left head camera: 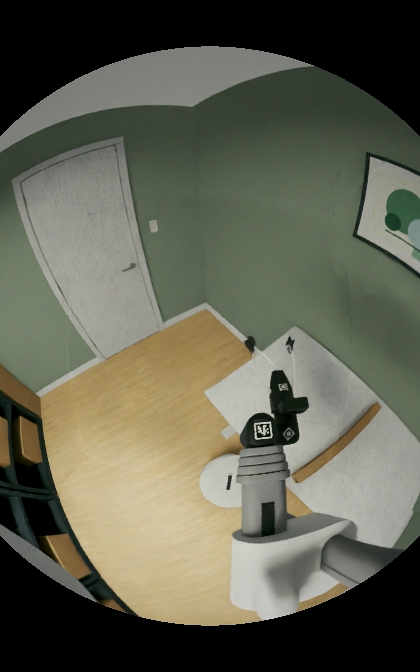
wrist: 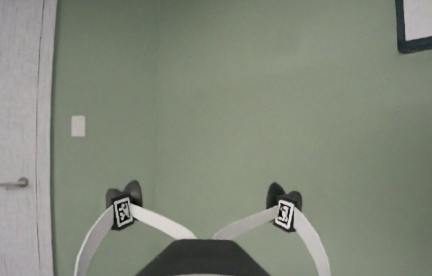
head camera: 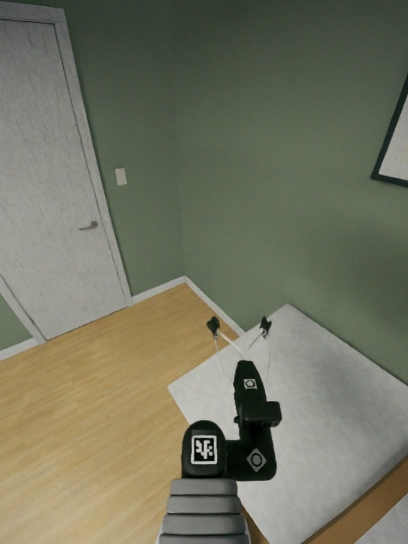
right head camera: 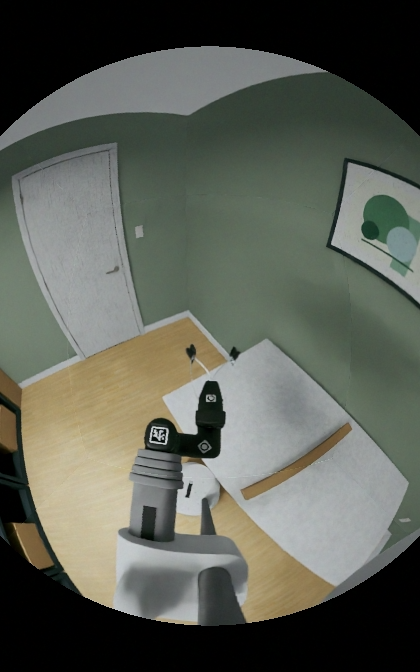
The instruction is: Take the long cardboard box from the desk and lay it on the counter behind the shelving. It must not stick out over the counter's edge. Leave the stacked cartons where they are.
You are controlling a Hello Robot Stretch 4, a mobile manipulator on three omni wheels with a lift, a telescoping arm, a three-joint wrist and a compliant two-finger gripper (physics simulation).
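Where they show: end effector, tool point: (left head camera: 269, 340) (wrist: 204, 202) (head camera: 239, 323) (right head camera: 212, 350); robot's base, origin of the base link: (left head camera: 228, 479) (right head camera: 190, 487).
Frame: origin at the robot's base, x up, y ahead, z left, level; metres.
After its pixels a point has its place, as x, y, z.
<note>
The long cardboard box (head camera: 367, 505) {0.743, 0.106, -0.437} (left head camera: 337, 445) {0.743, 0.116, -0.470} (right head camera: 297, 462) {0.743, 0.131, -0.485} is a narrow brown bar lying across the white desk (head camera: 310, 380) {0.693, 0.488, -0.428} (left head camera: 350, 495) {0.692, -0.171, -0.548} (right head camera: 320, 520) {0.693, -0.200, -0.613}. In the head view part of it shows at the lower right corner. My gripper (head camera: 239, 327) {1.094, 0.458, -0.091} (left head camera: 270, 344) {1.094, 0.458, -0.091} (right head camera: 213, 353) {1.094, 0.458, -0.091} (wrist: 205, 205) {1.094, 0.458, -0.091} is open, with nothing between its fingertips. In the head views it hangs above the far left end of the desk, apart from the box. The box does not show in the wrist view. The counter behind the shelving does not show in these views.
Dark shelving (left head camera: 47, 465) {-0.003, -0.276, 1.798} (right head camera: 22, 460) {-0.002, -0.324, 1.763} with cartons (left head camera: 65, 555) (right head camera: 31, 545) stands at the left. A white door (head camera: 45, 175) {1.283, 1.438, 0.995} (left head camera: 85, 250) {1.199, 1.349, 1.120} (right head camera: 75, 250) {1.193, 1.364, 1.099} is in the far wall. Green walls border the desk, and a framed picture (left head camera: 400, 220) {1.564, 0.675, -0.700} (right head camera: 380, 235) {1.541, 0.662, -0.709} hangs above it.
</note>
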